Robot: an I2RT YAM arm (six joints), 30 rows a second.
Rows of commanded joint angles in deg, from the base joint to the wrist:
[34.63, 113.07, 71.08, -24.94, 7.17, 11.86]
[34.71, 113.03, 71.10, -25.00, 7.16, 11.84]
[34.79, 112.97, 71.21, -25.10, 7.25, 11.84]
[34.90, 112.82, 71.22, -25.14, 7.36, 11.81]
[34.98, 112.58, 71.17, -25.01, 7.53, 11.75]
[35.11, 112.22, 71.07, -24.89, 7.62, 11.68]
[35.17, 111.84, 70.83, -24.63, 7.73, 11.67]
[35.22, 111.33, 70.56, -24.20, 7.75, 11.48]
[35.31, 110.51, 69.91, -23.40, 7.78, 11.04]
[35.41, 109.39, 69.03, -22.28, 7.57, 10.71]
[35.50, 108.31, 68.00, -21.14, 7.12, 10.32]
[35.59, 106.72, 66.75, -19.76, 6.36, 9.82]
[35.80, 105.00, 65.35, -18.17, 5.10, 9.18]
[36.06, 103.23, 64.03, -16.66, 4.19, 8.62]
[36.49, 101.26, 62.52, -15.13, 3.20, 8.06]
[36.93, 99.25, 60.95, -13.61, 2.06, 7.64]
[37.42, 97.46, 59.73, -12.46, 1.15, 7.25]
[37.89, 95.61, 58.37, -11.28, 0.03, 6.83]
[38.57, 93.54, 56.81, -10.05, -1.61, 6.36]
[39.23, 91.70, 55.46, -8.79, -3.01, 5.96]
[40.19, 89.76, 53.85, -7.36, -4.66, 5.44]
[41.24, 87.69, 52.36, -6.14, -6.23, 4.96]
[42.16, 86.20, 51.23, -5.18, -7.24, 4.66]
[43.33, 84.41, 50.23, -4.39, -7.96, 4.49]
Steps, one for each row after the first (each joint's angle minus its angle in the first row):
[0.08, -0.04, 0.02, -0.06, -0.01, -0.02]
[0.16, -0.10, 0.13, -0.16, 0.08, -0.02]
[0.27, -0.25, 0.14, -0.20, 0.19, -0.05]
[0.35, -0.49, 0.09, -0.07, 0.36, -0.11]
[0.48, -0.85, -0.01, 0.05, 0.45, -0.18]
[0.54, -1.23, -0.25, 0.31, 0.56, -0.19]
[0.59, -1.74, -0.52, 0.74, 0.58, -0.38]
[0.68, -2.56, -1.17, 1.54, 0.61, -0.82]
[0.78, -3.68, -2.05, 2.66, 0.40, -1.15]
[0.87, -4.76, -3.08, 3.80, -0.05, -1.54]
[0.96, -6.35, -4.33, 5.18, -0.81, -2.04]
[1.17, -8.07, -5.73, 6.77, -2.07, -2.68]
[1.43, -9.84, -7.05, 8.28, -2.98, -3.24]
[1.86, -11.81, -8.56, 9.81, -3.97, -3.80]
[2.30, -13.82, -10.13, 11.33, -5.11, -4.22]
[2.79, -15.61, -11.35, 12.48, -6.02, -4.61]
[3.26, -17.46, -12.71, 13.66, -7.14, -5.03]
[3.94, -19.53, -14.27, 14.89, -8.78, -5.50]
[4.60, -21.37, -15.62, 16.15, -10.18, -5.90]
[5.56, -23.31, -17.23, 17.58, -11.83, -6.42]
[6.61, -25.38, -18.72, 18.80, -13.40, -6.90]
[7.53, -26.87, -19.85, 19.76, -14.41, -7.20]
[8.70, -28.66, -20.85, 20.55, -15.13, -7.37]

